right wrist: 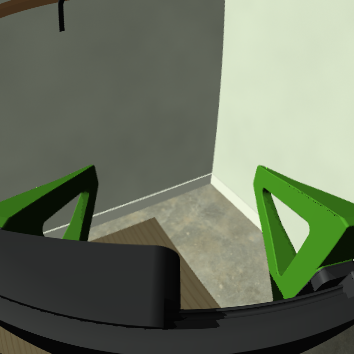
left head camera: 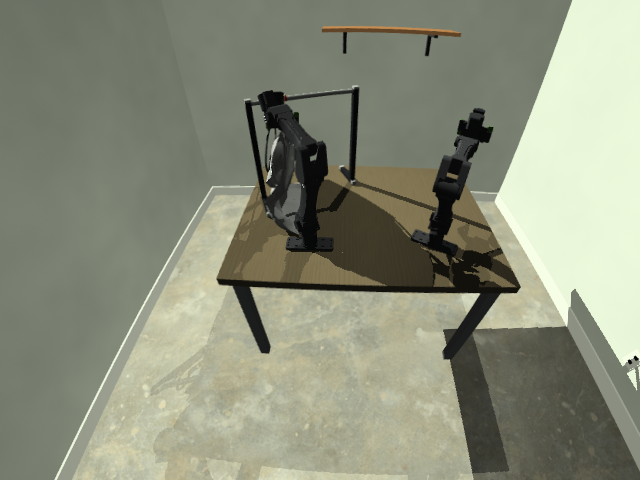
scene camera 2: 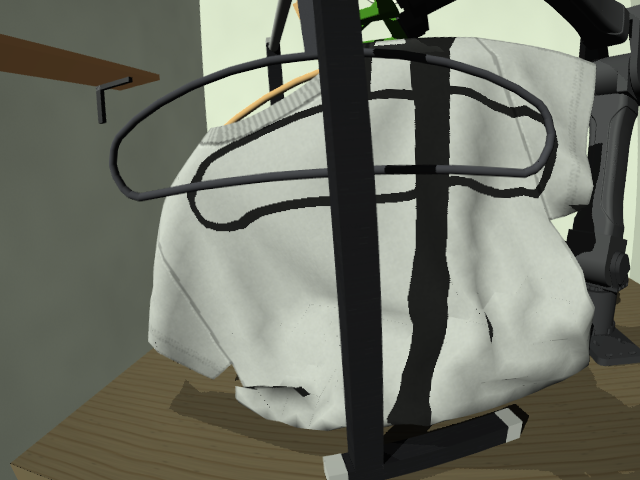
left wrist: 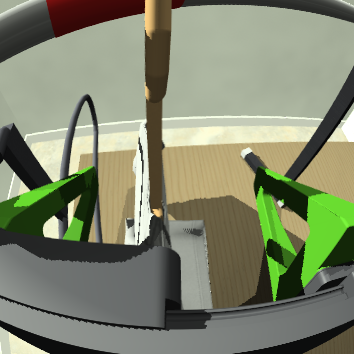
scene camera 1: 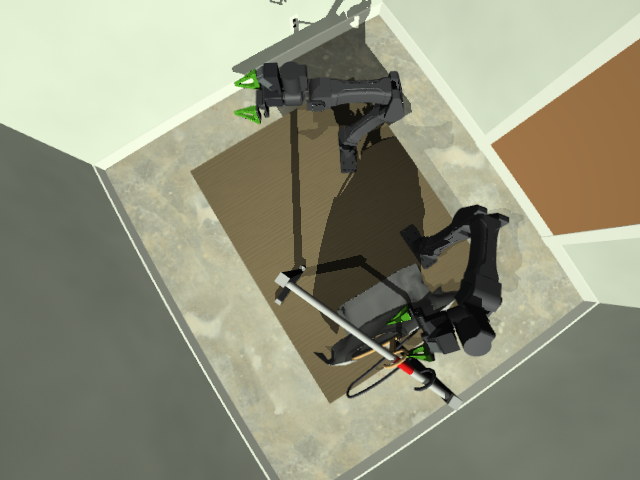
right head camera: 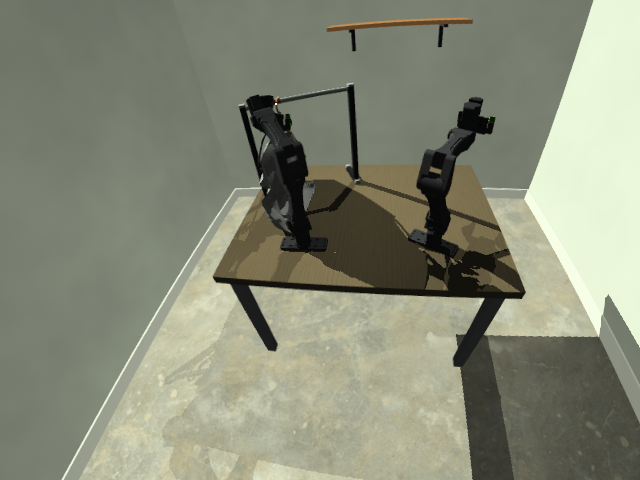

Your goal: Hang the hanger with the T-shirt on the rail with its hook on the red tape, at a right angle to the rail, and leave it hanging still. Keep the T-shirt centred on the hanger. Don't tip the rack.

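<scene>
The hanger's tan hook [left wrist: 158, 55] crosses the rail [scene camera 1: 336, 318] [left head camera: 320, 95] at one end of the red tape [scene camera 1: 405, 365] [left wrist: 100, 14], seen from the left wrist view. The light T-shirt [scene camera 2: 268, 248] [left head camera: 279, 160] hangs on the hanger below the rail, its lower part bunched near the table and its collar showing in scene camera 2. My left gripper [scene camera 1: 401, 336] [left wrist: 175, 175] is open, with the hanger's neck between its spread fingers, apart from both. My right gripper [scene camera 1: 235, 97] [right wrist: 175, 173] is open and empty, far from the rack. The hook's tip is hard to make out.
A black hanger [scene camera 1: 356, 395] [scene camera 2: 112, 149] hangs on the rail beside the tape, toward the near post [scene camera 2: 356, 289]. The far post [left head camera: 354, 136] carries the rail's other end. The rack stands on the wooden table [left head camera: 361, 276]. A wall shelf [left head camera: 391, 29] is behind.
</scene>
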